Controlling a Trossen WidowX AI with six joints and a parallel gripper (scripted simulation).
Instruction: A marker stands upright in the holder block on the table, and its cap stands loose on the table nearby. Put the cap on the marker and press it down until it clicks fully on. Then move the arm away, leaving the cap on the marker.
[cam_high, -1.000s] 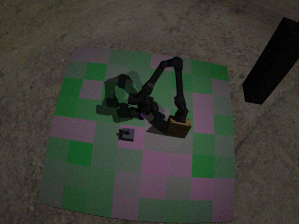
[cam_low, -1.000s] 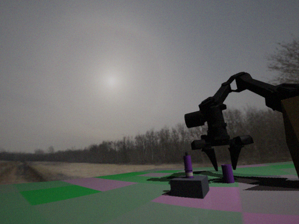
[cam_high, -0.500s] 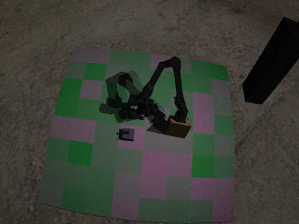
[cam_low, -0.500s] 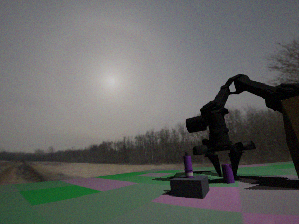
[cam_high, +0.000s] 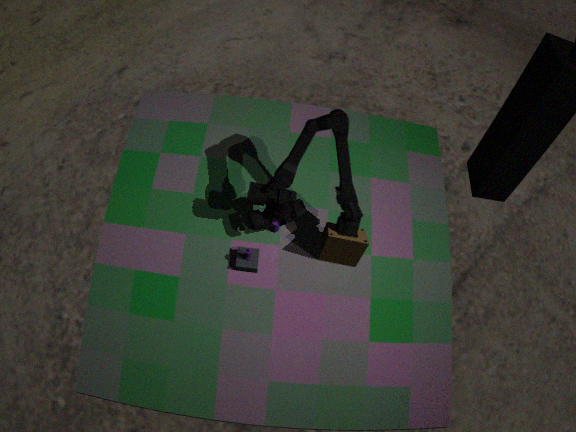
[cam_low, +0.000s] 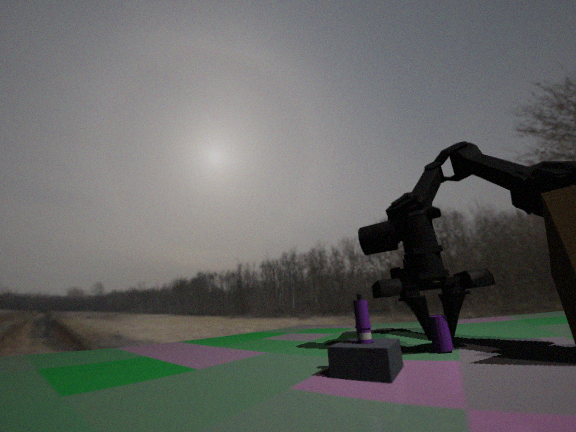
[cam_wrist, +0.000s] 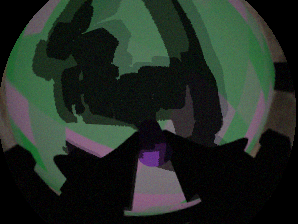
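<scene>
My gripper tip is 8 cm short of the purple marker, 13 cm to the right of it and 5 cm below it. Also, from my gripper tip: purple cap 1 cm above; then dark grey holder block 8 cm ahead, 13 cm to the left.
</scene>
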